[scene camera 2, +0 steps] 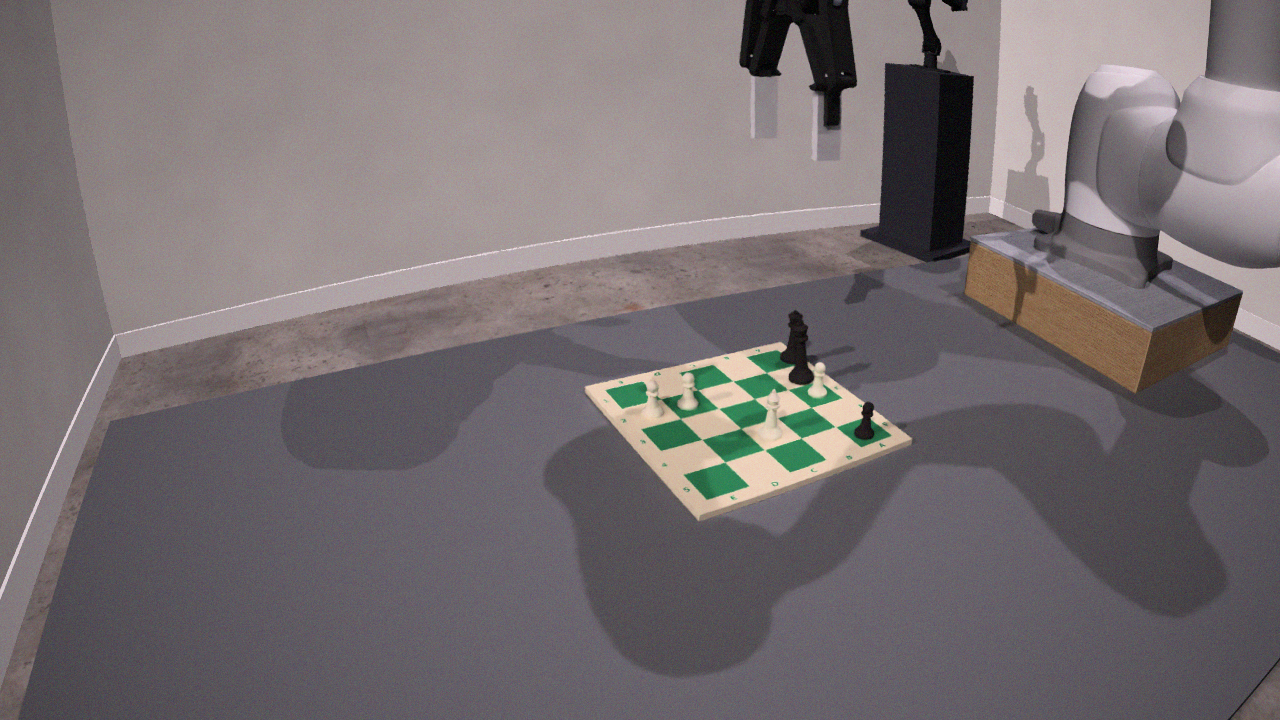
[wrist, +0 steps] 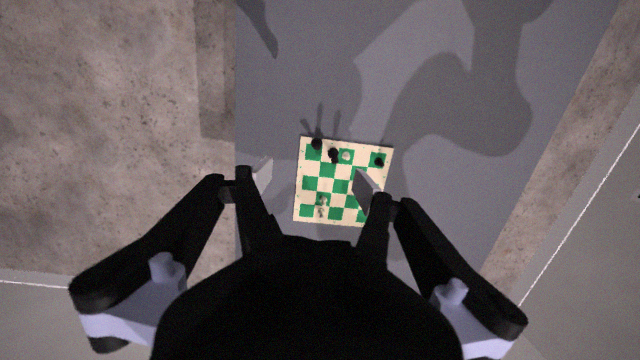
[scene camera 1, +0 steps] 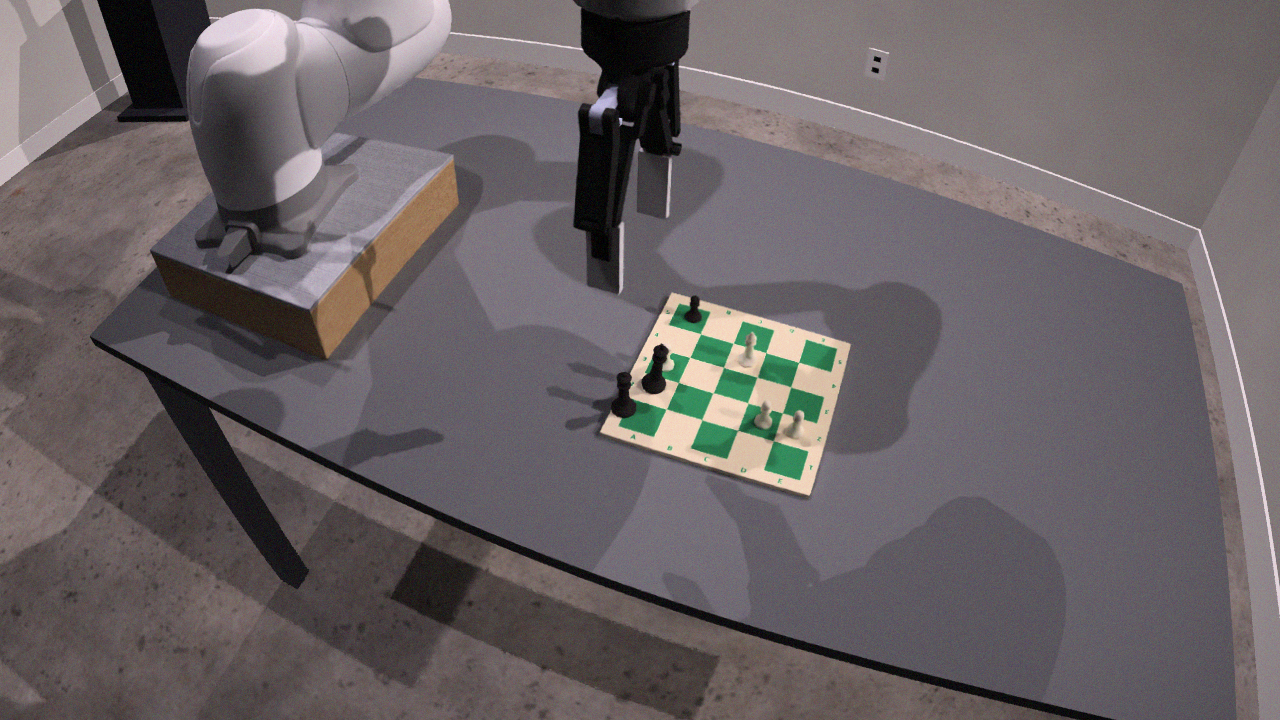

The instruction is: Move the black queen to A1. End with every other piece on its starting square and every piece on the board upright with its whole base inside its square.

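Places are measured from the arm's base along level axes (x right, y ahead, z up), in centimetres.
Where they show: gripper, fingertip midpoint: (scene camera 2: 793, 147) (wrist: 313, 173) (scene camera 1: 630, 248); arm's base at its link origin: (scene camera 2: 1105, 257) (scene camera 1: 277, 209).
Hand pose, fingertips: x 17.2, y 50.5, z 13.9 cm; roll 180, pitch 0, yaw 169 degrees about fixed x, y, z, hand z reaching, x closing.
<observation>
Things, the pixels of their top centre, and the offset from my fingertips. "pt": a spot on its surface instead.
- black queen at its top centre: (scene camera 1: 624, 373) (scene camera 2: 796, 310) (wrist: 317, 146) dx -0.8, dy -0.5, dz -16.5 cm
- green A1 square at a spot on its surface: (scene camera 1: 644, 419) pt dx +0.2, dy +1.8, dz -21.8 cm
- black king at its top centre: (scene camera 2: 803, 317) (scene camera 1: 659, 343) (wrist: 335, 160) dx -4.4, dy +2.3, dz -15.4 cm
- chessboard at its top centre: (scene camera 2: 748, 413) (scene camera 1: 735, 385) (wrist: 340, 186) dx -6.1, dy +10.4, dz -21.8 cm
- white pawn at its top centre: (scene camera 2: 820, 363) (scene camera 1: 666, 344) (wrist: 348, 158) dx -7.4, dy +2.7, dz -18.6 cm
- black pawn at its top centre: (scene camera 2: 869, 402) (scene camera 1: 695, 296) (wrist: 382, 165) dx -15.2, dy +4.6, dz -18.6 cm
- white bishop at its top centre: (scene camera 2: 774, 389) (scene camera 1: 752, 332) dx -9.9, dy +11.3, dz -17.5 cm
The black queen (scene camera 1: 623, 398) (scene camera 2: 789, 347) (wrist: 316, 144) stands upright at A1's outer side edge; its base appears to overlap the green A1 square (scene camera 1: 644, 419) and the board's border. The black king (scene camera 1: 655, 376) (scene camera 2: 801, 362) (wrist: 333, 154) stands upright on A2, close beside the queen. My gripper (scene camera 1: 629, 253) (scene camera 2: 794, 148) (wrist: 313, 173) is open and empty, raised well above the table and pieces. The chessboard (scene camera 1: 684, 447) (scene camera 2: 699, 514) (wrist: 297, 200) lies flat. Part of it is hidden by a finger in the wrist view.
A white pawn (scene camera 1: 668, 362) (scene camera 2: 818, 383) (wrist: 346, 155) is on A3, a black pawn (scene camera 1: 693, 310) (scene camera 2: 864, 422) (wrist: 379, 161) on A5. A white bishop (scene camera 1: 749, 351) (scene camera 2: 772, 418) is on C4. White pieces stand upright on D2 and E2. The arm's base block (scene camera 1: 393, 246) (scene camera 2: 1056, 313) is beyond the board's A side.
</observation>
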